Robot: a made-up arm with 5 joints.
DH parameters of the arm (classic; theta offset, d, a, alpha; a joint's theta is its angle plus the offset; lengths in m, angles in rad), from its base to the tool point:
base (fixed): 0 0.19 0 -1.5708
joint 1: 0 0.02 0.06 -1.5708
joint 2: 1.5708 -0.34 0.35 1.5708
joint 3: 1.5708 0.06 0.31 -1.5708
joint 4: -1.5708 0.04 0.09 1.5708
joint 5: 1.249 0 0.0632 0
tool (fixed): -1.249 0.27 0 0
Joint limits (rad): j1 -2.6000..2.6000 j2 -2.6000..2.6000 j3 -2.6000..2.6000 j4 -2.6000..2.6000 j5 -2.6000..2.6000
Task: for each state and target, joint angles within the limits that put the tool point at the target. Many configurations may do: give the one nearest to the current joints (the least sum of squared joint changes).
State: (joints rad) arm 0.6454 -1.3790 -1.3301 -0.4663 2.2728
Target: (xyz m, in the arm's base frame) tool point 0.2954 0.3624 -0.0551
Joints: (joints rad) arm 1.5245 -2.2885 -1.1098 0.1520 1.9022
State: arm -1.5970 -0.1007 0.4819 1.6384 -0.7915
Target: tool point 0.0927 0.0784 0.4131
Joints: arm -1.6648 -0.0404 0.6147 2.3265 -0.8050
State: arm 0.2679 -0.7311 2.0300 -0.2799 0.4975
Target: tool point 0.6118 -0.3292 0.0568
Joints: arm 1.1550 -0.0721 2.6000 0.5639 0.2729
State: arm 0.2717 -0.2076 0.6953 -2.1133 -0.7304
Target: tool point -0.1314 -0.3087 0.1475
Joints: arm 0.1844 -0.1649 -0.0262 -2.3823 -0.8222
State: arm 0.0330 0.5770 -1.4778 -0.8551 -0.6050
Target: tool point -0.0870 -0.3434 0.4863
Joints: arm 0.2293 0.2870 -1.6737 -1.0369 -0.6261
